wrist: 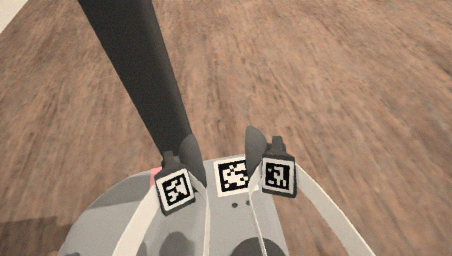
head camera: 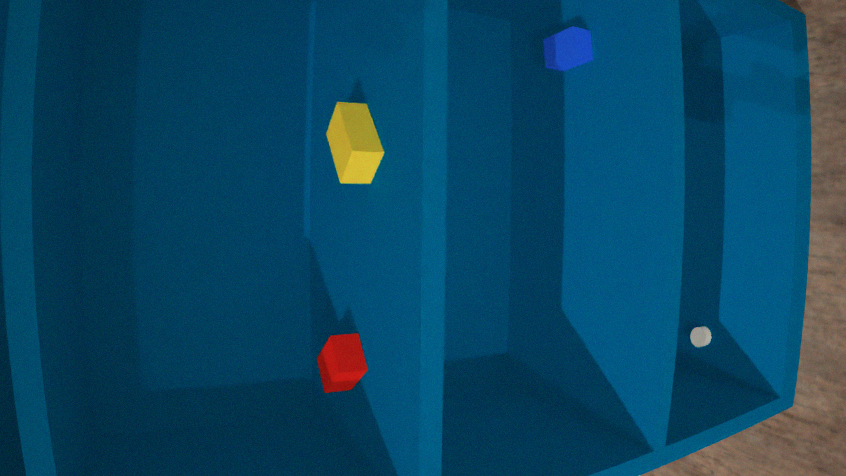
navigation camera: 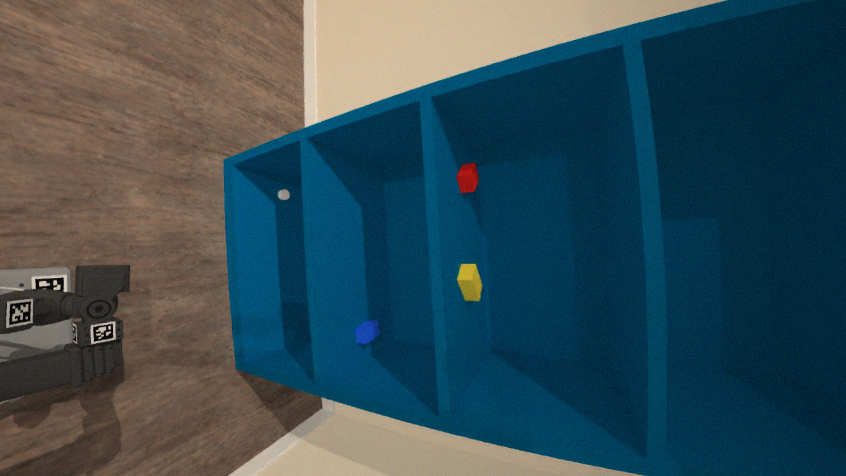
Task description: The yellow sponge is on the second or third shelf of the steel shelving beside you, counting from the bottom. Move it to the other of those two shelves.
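Places are measured from the robot's base along level axes (x right, y ahead, z up), in millimetres.
Where they show: gripper, between the fingertips: (wrist: 223, 148).
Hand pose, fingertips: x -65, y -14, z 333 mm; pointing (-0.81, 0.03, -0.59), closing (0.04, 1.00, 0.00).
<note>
Things, the pixels of their top centre, and the offset from my fingertips. "spot": a spot on its surface instead. Level surfaces: height alone.
- yellow sponge, centre of its top: (head camera: 338, 141) (navigation camera: 477, 282) dx +886, dy -35, dz +703 mm
- third shelf, a spot on its surface: (head camera: 433, 248) (navigation camera: 434, 239) spot: dx +715, dy +95, dz +642 mm
- second shelf, height of its surface: dz +201 mm
- blue block, centre of its top: (head camera: 558, 47) (navigation camera: 372, 332) dx +964, dy -250, dz +246 mm
- red block, centre of its top: (head camera: 327, 365) (navigation camera: 475, 176) dx +928, dy +296, dz +703 mm
- small white cylinder, centre of its top: (head camera: 698, 337) (navigation camera: 285, 194) dx +941, dy +369, dz -232 mm
The yellow sponge (head camera: 354, 142) (navigation camera: 469, 282) stands on the third shelf (head camera: 433, 248) (navigation camera: 436, 236) from the bottom; both views are turned sideways. The second shelf (head camera: 627, 195) (navigation camera: 331, 236), one level below, holds a blue block (head camera: 567, 48) (navigation camera: 366, 332). The shelving looks blue in both views. My gripper (wrist: 223, 148) is open, with a gap between its fingertips and no thing held. It is over my own base, well apart from the shelving. In the navigation view my wrist shows at the left, below the level of the sponge.
A red block (head camera: 343, 362) (navigation camera: 467, 178) shares the third shelf with the sponge. A small white cylinder (head camera: 700, 336) (navigation camera: 283, 194) is on the bottom shelf. A fourth shelf board (navigation camera: 650, 236) lies above the sponge. The dark mast (wrist: 135, 65) rises beside the gripper.
</note>
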